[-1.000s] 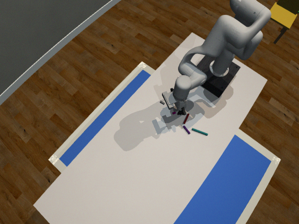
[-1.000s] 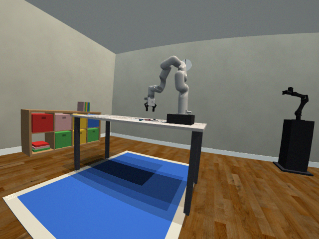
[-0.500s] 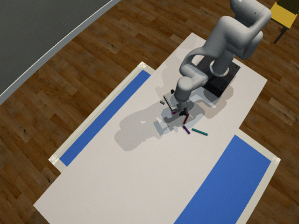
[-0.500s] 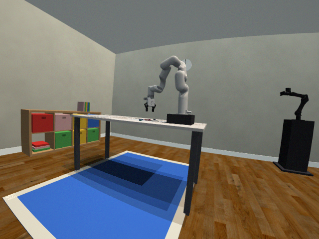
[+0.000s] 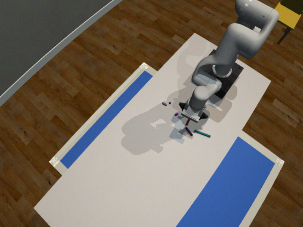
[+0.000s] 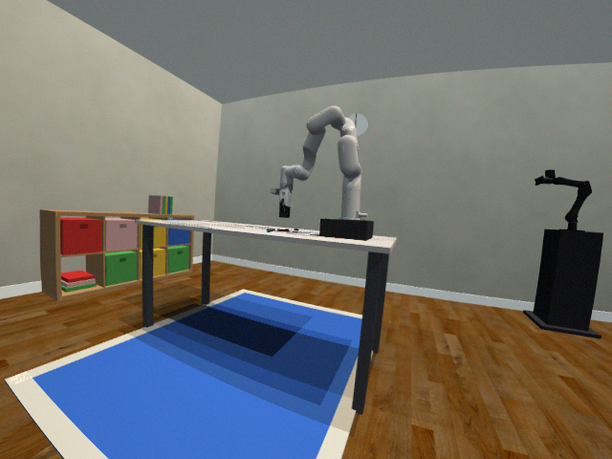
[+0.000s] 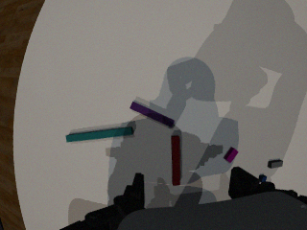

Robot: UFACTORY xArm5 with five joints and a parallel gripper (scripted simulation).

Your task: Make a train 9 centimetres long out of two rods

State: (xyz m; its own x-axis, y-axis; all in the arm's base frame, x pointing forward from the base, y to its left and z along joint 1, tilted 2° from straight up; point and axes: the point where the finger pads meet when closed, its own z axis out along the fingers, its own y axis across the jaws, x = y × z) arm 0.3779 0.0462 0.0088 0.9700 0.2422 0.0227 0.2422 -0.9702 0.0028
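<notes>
Right now my hand is 80 mm above the red rod. The rest, counted from my hand: turquoise rod (120 mm to the left, 80 mm below, 10 mm ahead); then magenta rod (80 mm to the right, 80 mm below, 20 mm ahead); then purple rod (80 mm below, 60 mm ahead, 50 mm to the left).
</notes>
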